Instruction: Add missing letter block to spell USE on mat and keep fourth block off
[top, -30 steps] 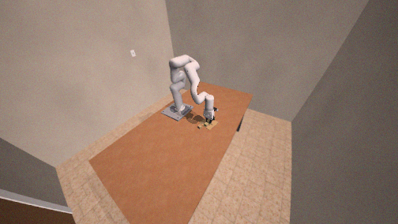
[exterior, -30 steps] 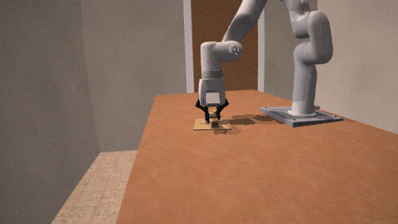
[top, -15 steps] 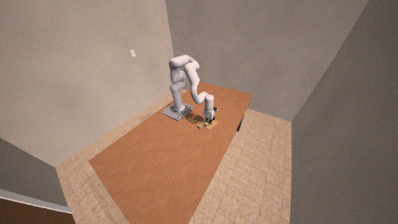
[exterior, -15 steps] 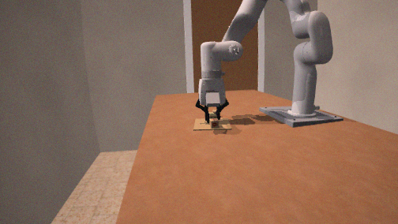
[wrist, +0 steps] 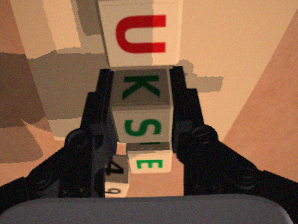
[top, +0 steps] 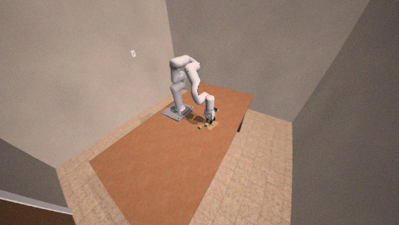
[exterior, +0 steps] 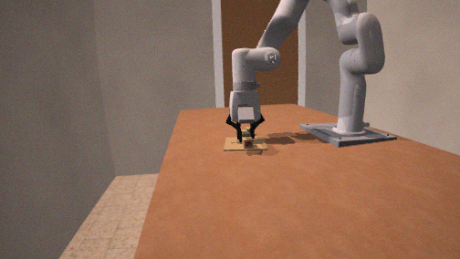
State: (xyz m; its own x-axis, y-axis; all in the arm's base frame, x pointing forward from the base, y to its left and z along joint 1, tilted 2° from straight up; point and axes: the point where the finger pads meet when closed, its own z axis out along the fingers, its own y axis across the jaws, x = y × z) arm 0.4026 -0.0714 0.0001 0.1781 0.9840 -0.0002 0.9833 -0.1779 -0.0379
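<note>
The block is 10 mm below my hand. Also, from my hand: mat: 30 mm below.
</note>
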